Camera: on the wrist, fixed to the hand. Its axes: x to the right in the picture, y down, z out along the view.
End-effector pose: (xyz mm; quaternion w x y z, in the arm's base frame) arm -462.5 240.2 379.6 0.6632 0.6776 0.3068 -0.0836
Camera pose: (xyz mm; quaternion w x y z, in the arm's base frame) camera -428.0 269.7 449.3 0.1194 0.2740 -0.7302 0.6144
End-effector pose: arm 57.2 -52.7 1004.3 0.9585 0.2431 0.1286 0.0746
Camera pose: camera 44.0 27.6 1021.2 0.0674 -0.1062 0.3238 -0.9377
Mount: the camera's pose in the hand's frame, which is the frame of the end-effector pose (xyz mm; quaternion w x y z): 0.3 79.2 -25.3 0.0105 0.0266 0.0817 -0.9962
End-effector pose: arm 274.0 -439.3 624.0 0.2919 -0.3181 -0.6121 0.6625
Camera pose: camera 293.7 -429.6 543.8 0.7216 0.5601 -0.2819 -0.2936
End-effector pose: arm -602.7 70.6 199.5 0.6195 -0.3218 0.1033 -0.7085
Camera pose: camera -553.2 47.2 136.9 0.6992 0.0319 0.2877 0.6537
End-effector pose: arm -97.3 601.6 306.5 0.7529 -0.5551 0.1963 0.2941
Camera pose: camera -148.6 594.3 241.5 0.2996 -0.2054 -0.4816 -0.7976
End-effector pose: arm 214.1 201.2 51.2 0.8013 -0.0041 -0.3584 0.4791
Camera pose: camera 168.2 252.8 4.9 0.5151 0.3392 0.0704 -0.7840
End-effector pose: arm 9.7 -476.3 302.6 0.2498 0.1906 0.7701 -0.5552
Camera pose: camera 50.3 -427.6 248.8 0.6185 0.7132 -0.2036 0.2596
